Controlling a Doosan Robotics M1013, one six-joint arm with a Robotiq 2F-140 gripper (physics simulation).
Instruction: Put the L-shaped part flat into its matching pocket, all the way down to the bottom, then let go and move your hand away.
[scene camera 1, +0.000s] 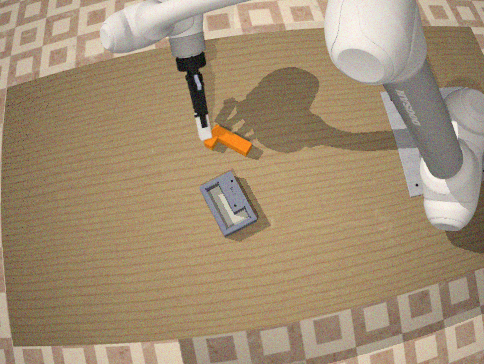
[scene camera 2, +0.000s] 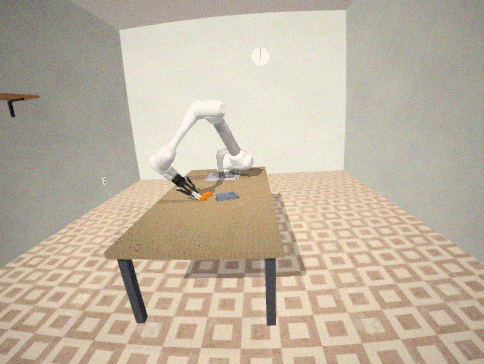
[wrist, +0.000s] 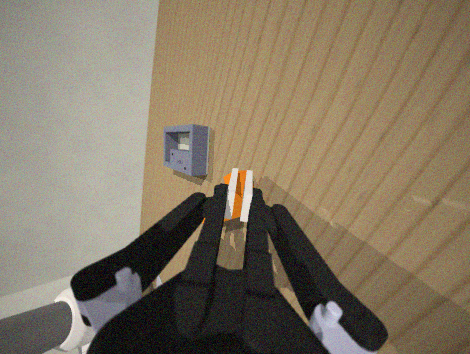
Note:
My gripper (scene camera 1: 205, 137) grips an orange L-shaped part (scene camera 1: 219, 134), which still rests on the table. Also in view: a grey pocket block (scene camera 1: 231, 210).
My gripper is seen too in the wrist view (wrist: 241, 179). The grey pocket block shows as well in the wrist view (wrist: 185, 147).

